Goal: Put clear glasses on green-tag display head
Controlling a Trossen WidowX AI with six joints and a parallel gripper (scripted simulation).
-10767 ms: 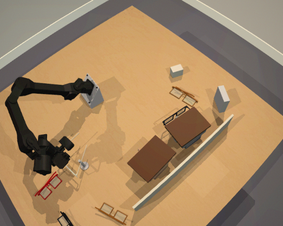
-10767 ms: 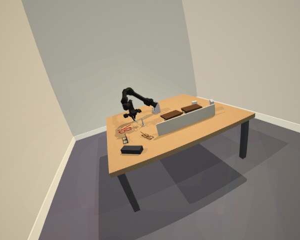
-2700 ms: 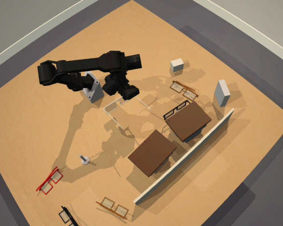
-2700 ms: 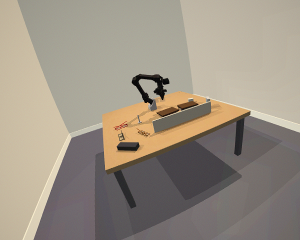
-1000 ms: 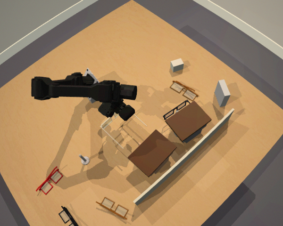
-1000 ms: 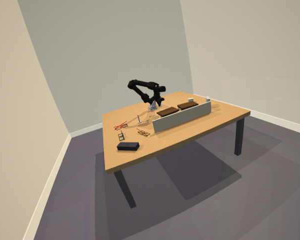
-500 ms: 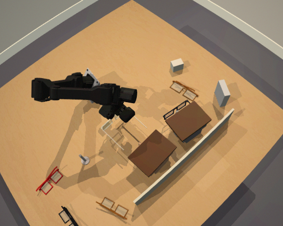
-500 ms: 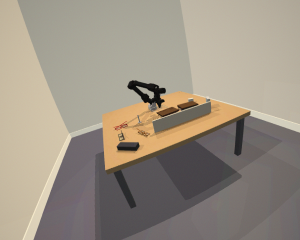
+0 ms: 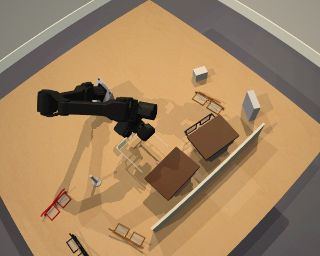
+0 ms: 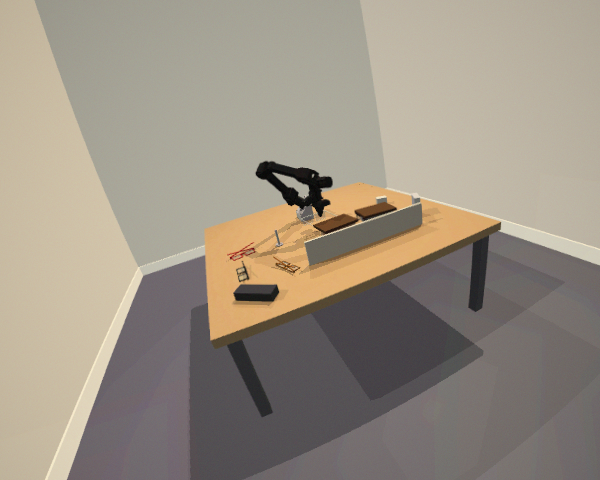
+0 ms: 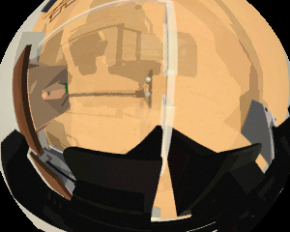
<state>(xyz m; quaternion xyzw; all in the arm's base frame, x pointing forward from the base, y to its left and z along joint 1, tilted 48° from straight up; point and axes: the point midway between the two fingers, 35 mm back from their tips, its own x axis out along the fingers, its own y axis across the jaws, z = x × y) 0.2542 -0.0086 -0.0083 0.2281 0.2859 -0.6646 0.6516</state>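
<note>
Now: gripper tip 210 mm short of the display head, 20 mm to the left of it and 10 mm above it. Round my gripper tip: peg stand (30 mm ahead, 260 mm to the right, 40 mm below); then white wall (340 mm ahead, 90 mm to the left, 10 mm below); then black box (430 mm ahead, 460 mm to the right, 50 mm below).
</note>
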